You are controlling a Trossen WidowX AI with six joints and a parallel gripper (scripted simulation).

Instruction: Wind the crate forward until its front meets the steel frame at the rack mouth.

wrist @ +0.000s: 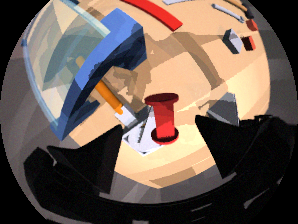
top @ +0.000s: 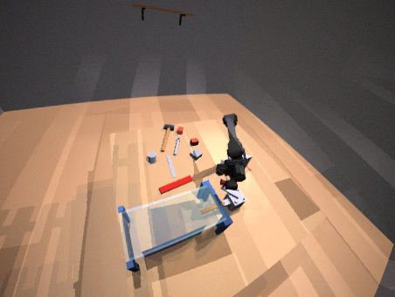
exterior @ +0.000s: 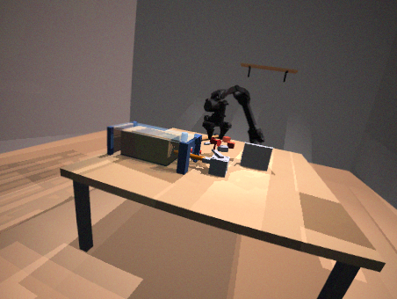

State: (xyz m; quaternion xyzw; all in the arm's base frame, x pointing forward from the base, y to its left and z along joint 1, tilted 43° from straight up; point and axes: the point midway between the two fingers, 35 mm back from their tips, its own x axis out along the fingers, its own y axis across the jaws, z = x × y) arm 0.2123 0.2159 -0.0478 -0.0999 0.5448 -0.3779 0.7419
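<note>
Now: the red grip 1 cm to the right of my gripper tip and 3 cm below it. The rest, counted from my gripper tip: blue frame 9 cm ahead, 9 cm to the left, 5 cm below; then grey winch 8 cm behind, 6 cm to the left, 13 cm below; then winch handle 3 cm behind, 2 cm to the left, 6 cm below.
</note>
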